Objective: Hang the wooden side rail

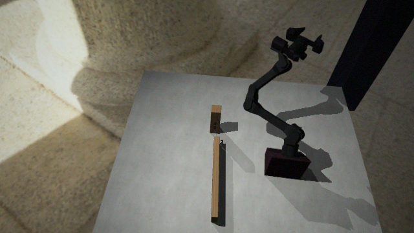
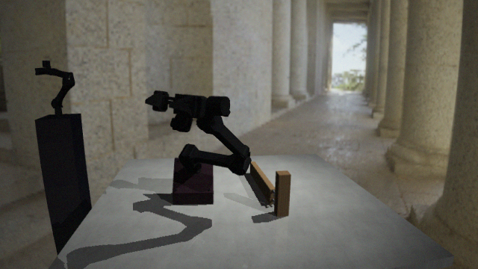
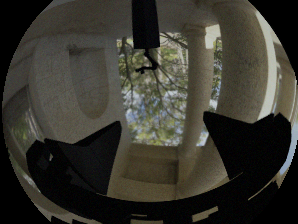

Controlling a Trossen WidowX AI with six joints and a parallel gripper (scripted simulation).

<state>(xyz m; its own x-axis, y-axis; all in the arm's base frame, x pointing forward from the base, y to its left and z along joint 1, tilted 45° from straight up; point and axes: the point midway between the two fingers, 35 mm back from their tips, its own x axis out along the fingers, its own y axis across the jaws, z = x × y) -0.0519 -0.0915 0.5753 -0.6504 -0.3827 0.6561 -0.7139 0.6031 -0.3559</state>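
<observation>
The wooden headboard post is 460 mm ahead of my gripper tip, 240 mm to the left of it and 410 mm below it.
</observation>
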